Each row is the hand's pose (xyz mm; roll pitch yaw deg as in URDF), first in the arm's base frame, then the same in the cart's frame.
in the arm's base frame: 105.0 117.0 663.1 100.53 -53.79 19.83
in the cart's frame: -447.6 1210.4 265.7 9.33 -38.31 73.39
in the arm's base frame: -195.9 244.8 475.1 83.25 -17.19 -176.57
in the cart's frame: -548.1 1145.1 -91.9 128.42 24.49 167.09
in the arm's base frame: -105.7 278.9 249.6 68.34 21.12 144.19
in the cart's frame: -374.4 989.1 -167.0 109.69 78.70 161.07
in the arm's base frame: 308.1 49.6 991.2 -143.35 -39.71 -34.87
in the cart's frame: -447.5 1423.7 594.3 76.53 -77.06 81.59
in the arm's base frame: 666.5 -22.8 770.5 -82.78 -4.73 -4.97
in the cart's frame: -118.3 1203.0 753.5 -134.70 -45.38 0.24
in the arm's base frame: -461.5 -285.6 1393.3 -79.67 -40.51 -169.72
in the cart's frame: -1368.1 1536.0 516.1 -34.26 3.72 154.47
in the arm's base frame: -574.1 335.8 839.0 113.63 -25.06 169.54
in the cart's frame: -938.4 1489.6 -204.5 146.54 26.59 150.45
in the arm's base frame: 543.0 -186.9 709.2 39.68 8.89 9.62
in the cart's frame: -272.1 1053.9 746.4 -11.66 -25.51 -1.65
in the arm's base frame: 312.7 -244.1 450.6 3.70 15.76 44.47
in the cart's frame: -381.3 817.7 510.9 -57.60 6.66 11.70
